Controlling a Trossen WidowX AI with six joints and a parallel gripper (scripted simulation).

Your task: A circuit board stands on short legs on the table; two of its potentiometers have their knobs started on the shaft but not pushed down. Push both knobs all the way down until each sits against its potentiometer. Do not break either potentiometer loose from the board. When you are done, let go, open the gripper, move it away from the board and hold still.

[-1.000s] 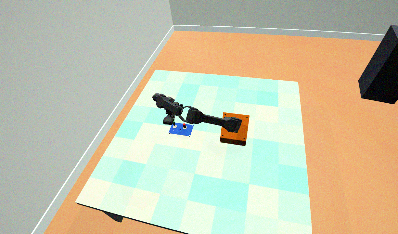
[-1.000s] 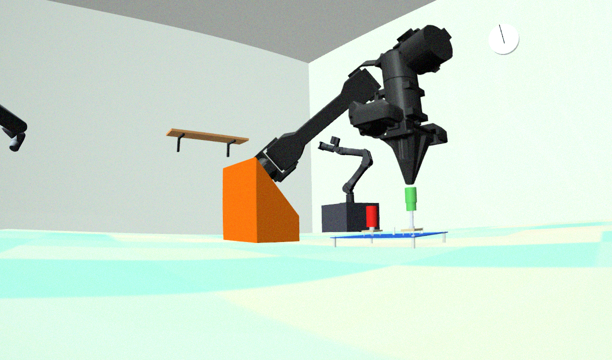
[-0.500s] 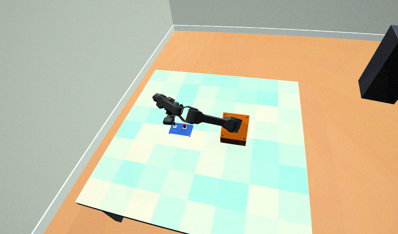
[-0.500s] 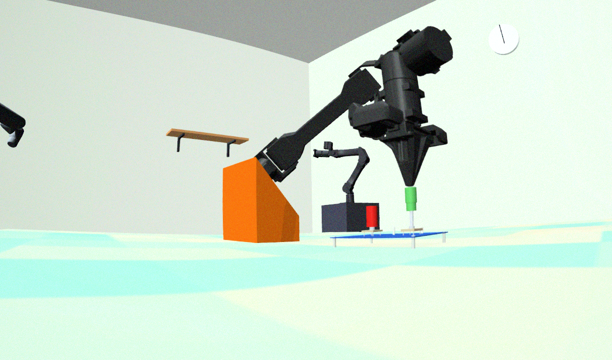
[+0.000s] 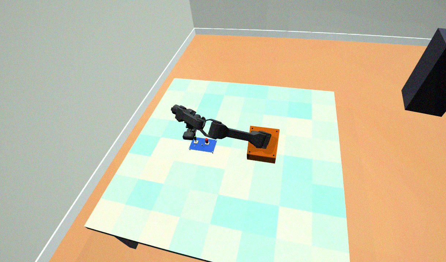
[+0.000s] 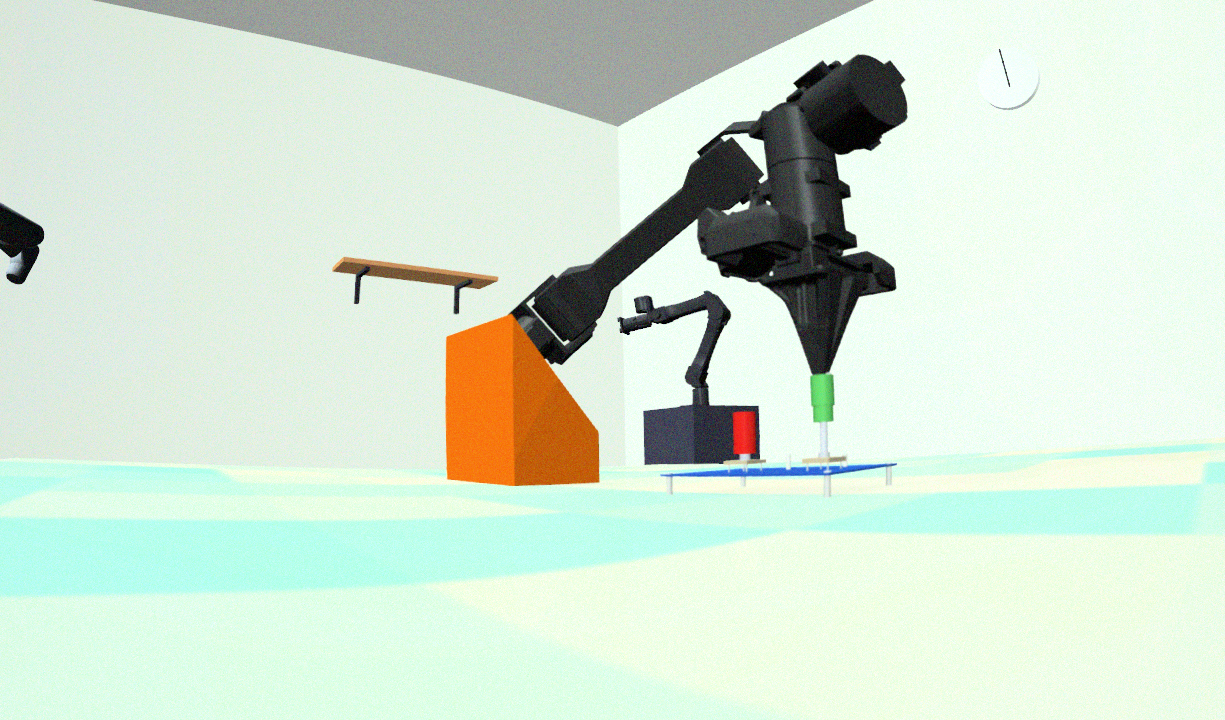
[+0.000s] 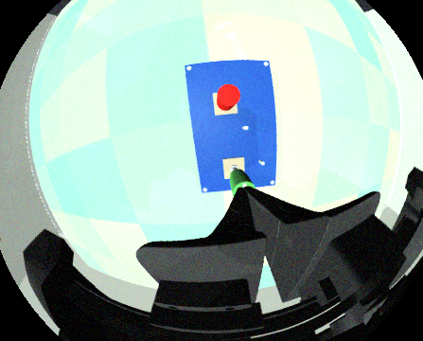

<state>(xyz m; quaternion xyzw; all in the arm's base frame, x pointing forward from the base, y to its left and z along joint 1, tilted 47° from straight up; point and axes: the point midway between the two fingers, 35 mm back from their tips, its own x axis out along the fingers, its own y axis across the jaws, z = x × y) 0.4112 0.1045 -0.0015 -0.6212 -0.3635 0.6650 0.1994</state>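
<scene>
Now: the green knob 10 mm below my gripper tip. From my gripper tip the other things lie so: red knob (70 mm behind, 40 mm below, 10 mm to the right).
</scene>
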